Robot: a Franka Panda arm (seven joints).
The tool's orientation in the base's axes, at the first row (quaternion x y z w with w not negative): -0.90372 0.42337 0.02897 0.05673
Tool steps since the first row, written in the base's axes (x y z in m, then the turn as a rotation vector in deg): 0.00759 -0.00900 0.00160 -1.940 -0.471 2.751; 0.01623 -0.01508 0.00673 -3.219 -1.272 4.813; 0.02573 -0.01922 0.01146 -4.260 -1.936 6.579; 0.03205 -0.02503 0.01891 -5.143 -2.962 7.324; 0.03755 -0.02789 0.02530 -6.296 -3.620 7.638
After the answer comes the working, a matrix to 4 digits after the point.
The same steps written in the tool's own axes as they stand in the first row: 0.01155 -0.00024 -0.00276 -1.159 1.575 -2.780; 0.02120 -0.00342 -0.00866 -1.574 2.906 -4.922; 0.02996 -0.00846 -0.01392 -1.911 3.990 -6.753; 0.03768 -0.01021 -0.02208 -1.769 5.262 -7.619; 0.04274 -0.01312 -0.02880 -2.037 6.542 -8.009
The tool's axes in the first row as the columns of a matrix, in the base's axes (rounded; the answer above uses it unrounded):
0.6398 -0.7685 -0.0043
-0.7619 -0.6351 0.1271
-0.1004 -0.0780 -0.9919

